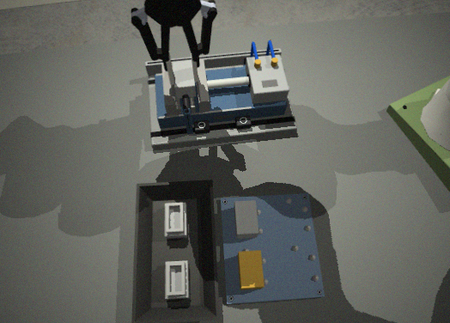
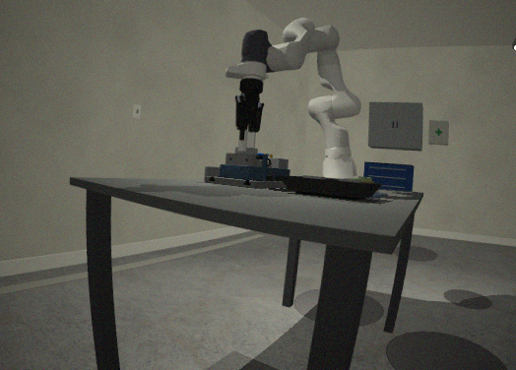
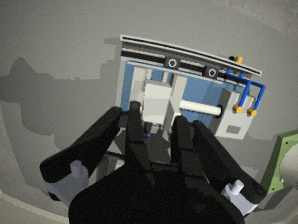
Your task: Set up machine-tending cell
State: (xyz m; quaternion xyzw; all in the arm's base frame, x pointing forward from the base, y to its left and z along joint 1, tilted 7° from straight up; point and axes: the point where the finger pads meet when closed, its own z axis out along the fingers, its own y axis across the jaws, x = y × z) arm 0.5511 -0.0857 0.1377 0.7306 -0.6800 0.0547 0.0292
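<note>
Now: the fixed jaw 30 mm ahead of my hand and 60 mm below it. The rest, counted from my hand: work stop 50 mm to the left, 50 mm below; moving jaw 30 mm behind, 60 mm below; vise 70 mm behind, 100 mm below.
</note>
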